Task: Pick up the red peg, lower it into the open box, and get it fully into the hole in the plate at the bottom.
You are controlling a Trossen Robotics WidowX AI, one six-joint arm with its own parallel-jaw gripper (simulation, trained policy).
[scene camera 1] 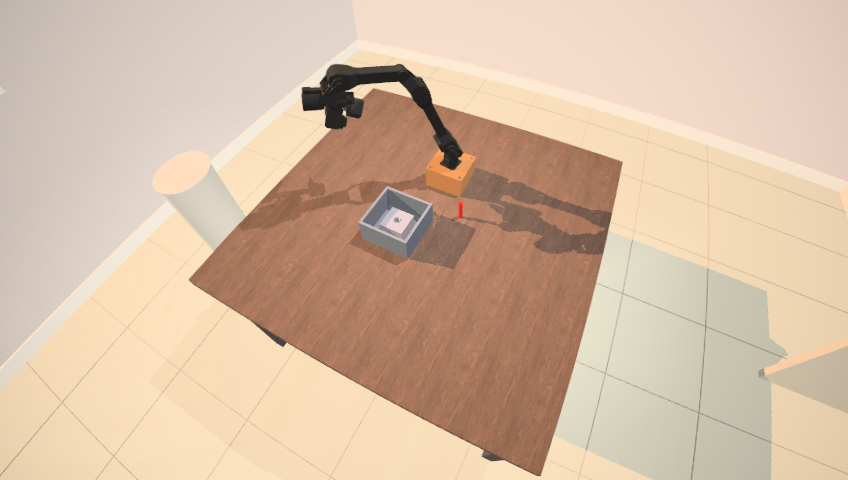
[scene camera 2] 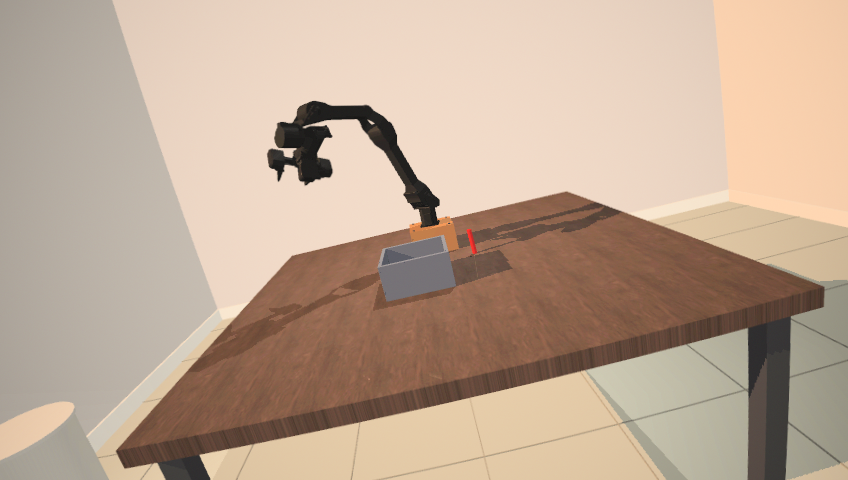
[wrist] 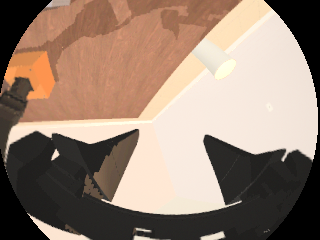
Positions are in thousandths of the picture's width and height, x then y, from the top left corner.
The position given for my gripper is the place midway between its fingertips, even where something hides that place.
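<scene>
My gripper (scene camera 2: 344, 380) (scene camera 1: 391, 220) (wrist: 539, 565) is visible to me. So is a grey box (scene camera 2: 499, 555) (scene camera 1: 498, 441). I can also see a pale plate (scene camera 1: 470, 466), though scene camera 2 misses the plate, hidden by the grey box, and in the wrist view the plate is out of frame.
</scene>
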